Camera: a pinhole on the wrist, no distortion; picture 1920 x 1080 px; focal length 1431.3 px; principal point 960.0 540.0 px. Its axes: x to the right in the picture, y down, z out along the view. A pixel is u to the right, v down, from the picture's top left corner.
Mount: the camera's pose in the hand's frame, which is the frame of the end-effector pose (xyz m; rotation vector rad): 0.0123 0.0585 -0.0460 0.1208 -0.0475 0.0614
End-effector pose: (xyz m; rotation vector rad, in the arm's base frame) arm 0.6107 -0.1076 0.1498 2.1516 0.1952 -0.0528
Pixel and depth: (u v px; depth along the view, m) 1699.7 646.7 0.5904
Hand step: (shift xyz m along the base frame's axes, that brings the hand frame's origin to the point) 0.3125 -0.4570 -0.3043
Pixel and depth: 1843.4 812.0 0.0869
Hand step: 0.0726 -0.0666 0.0237
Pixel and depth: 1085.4 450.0 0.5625
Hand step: 0.0508 -0.3960 -0.3226
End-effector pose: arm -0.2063 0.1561 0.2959 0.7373 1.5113 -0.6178
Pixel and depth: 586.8 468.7 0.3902
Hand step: 0.2073 -0.2705 0.0792
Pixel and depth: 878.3 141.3 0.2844
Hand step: 0.1047 -0.2077 -0.0081
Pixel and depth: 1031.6 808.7 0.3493
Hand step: 0.2631 -0.1797 -0.0292
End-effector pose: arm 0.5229 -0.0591 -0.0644 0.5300 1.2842 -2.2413
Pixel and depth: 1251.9 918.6 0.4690
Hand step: -0.0234 -0.4571 0.0781
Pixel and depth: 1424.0 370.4 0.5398
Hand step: -0.2114 -0.4405 0.1833
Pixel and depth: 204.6 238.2 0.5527
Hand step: 0.1118 -0.2854 0.4870
